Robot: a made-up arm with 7 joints. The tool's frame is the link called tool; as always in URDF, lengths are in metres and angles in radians.
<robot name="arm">
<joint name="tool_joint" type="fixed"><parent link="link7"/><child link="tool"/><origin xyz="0 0 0" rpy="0 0 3.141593"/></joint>
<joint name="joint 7" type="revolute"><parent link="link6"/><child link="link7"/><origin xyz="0.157 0 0" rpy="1.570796 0 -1.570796"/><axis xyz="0 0 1"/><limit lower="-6.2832" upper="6.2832"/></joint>
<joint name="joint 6" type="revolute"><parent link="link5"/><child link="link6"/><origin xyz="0 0 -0.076" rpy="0 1.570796 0"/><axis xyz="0 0 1"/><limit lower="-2.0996" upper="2.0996"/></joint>
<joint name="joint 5" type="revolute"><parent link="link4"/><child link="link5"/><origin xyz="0 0.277 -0.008" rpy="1.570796 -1.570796 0"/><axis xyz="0 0 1"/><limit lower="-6.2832" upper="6.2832"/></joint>
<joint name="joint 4" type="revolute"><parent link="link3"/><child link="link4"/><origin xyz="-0.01 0 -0.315" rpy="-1.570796 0 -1.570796"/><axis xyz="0 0 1"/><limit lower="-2.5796" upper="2.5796"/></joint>
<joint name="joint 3" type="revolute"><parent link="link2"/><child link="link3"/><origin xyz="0 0.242 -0.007" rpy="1.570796 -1.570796 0"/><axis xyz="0 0 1"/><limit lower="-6.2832" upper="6.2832"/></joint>
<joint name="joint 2" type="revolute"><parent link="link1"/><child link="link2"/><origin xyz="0.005 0 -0.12" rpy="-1.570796 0 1.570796"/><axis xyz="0 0 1"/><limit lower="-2.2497" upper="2.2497"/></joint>
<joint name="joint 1" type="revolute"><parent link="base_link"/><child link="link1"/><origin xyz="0 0 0.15" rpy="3.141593 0 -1.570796"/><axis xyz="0 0 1"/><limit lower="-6.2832" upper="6.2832"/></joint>
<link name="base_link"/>
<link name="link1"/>
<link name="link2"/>
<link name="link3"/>
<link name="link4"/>
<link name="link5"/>
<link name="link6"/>
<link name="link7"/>
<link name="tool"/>
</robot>
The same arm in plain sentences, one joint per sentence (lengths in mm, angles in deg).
The arm has seven revolute joints in a row. What follows holds with every joint at zero, and every direction is one of the base frame's. The first joint lies 150 mm along +z from the base frame's origin and rotates about -z, from -360 to 360 deg. The second joint lies 5 mm along -y and 120 mm along +z from the first joint and rotates about +y, from -128.9 to 128.9 deg. The third joint lies 7 mm along -y and 242 mm along +z from the second joint and rotates about -z, from -360 to 360 deg. The fourth joint lies 10 mm along -y and 315 mm along +z from the third joint and rotates about +y, from -147.8 to 147.8 deg. The fifth joint lies 8 mm along -y and 277 mm along +z from the fourth joint and rotates about -z, from -360 to 360 deg. The sixth joint lies 76 mm along +z from the fifth joint and rotates about +y, from -120.3 to 120.3 deg. The seventh joint lies 157 mm along +z from the sixth joint and rotates about -z, from -360 to 360 deg. The tool frame, which is the frame that the pose is given for, lies at the same point as the seventh joint; its axes are the base frame's turned by roll 180, pitch 0 and yaw 0 deg (as in URDF: about the fixed x, then y, then z).
